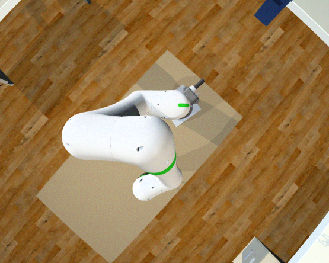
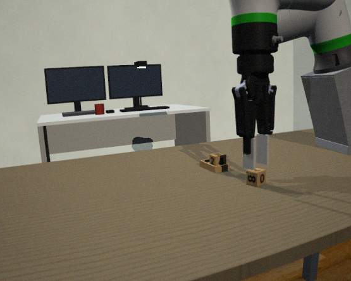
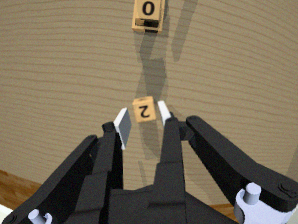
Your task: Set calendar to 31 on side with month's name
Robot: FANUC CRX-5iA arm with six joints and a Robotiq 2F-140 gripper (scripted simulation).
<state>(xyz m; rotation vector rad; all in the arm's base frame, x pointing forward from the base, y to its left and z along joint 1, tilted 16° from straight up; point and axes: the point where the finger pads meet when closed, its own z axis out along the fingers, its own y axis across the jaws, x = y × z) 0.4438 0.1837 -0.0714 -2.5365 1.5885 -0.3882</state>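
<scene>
Now: hand 60 mm above the wooden number cube. From my hand the other things lie so: small wooden tray (30 mm ahead, 160 mm to the right, 60 mm below).
</scene>
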